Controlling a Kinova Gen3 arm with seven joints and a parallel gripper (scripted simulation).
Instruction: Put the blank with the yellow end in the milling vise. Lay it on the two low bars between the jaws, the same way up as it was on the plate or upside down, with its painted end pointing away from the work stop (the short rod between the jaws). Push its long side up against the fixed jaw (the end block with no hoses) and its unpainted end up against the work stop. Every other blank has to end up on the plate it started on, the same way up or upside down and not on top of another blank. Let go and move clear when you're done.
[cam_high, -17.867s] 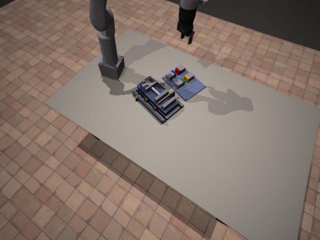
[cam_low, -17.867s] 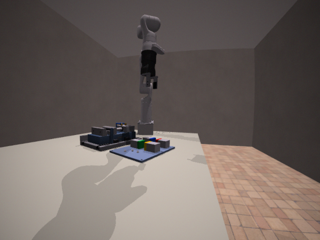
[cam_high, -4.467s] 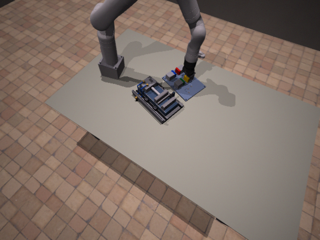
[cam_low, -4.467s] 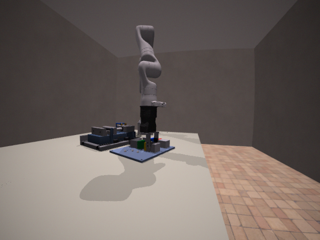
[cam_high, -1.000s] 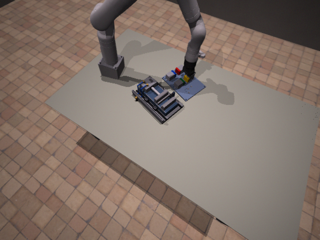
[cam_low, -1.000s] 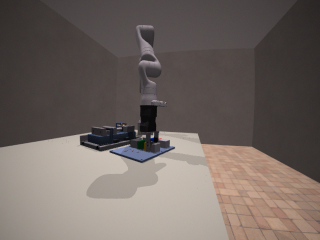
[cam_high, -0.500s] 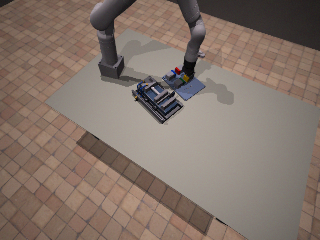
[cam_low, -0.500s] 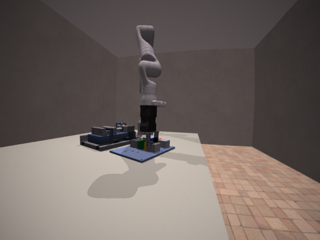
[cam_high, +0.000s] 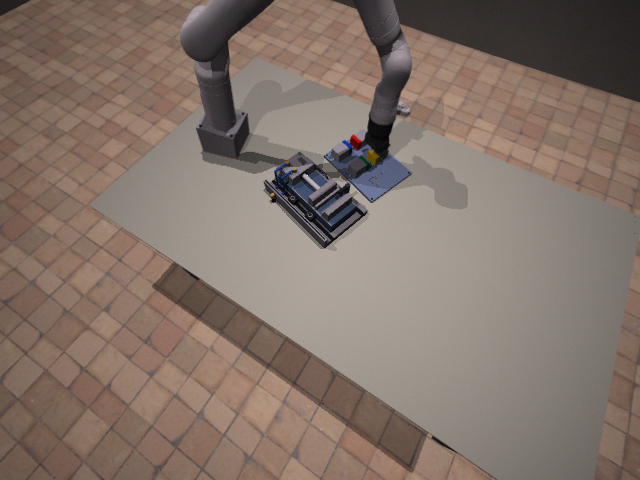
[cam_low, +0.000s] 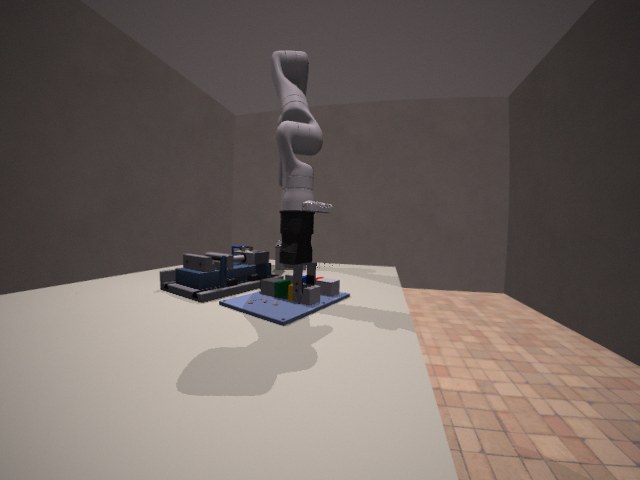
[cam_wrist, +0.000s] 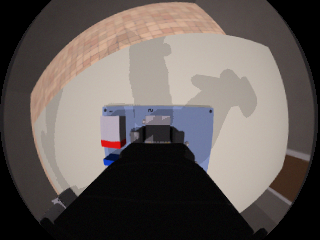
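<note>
My hand is 20 mm above the yellow-ended blank. The rest, counted from my hand: green-ended blank 90 mm to the right, 20 mm below, 20 mm behind; red-ended blank 90 mm behind, 20 mm below, 10 mm to the left; blue plate 40 mm to the right, 40 mm below, 10 mm behind.
</note>
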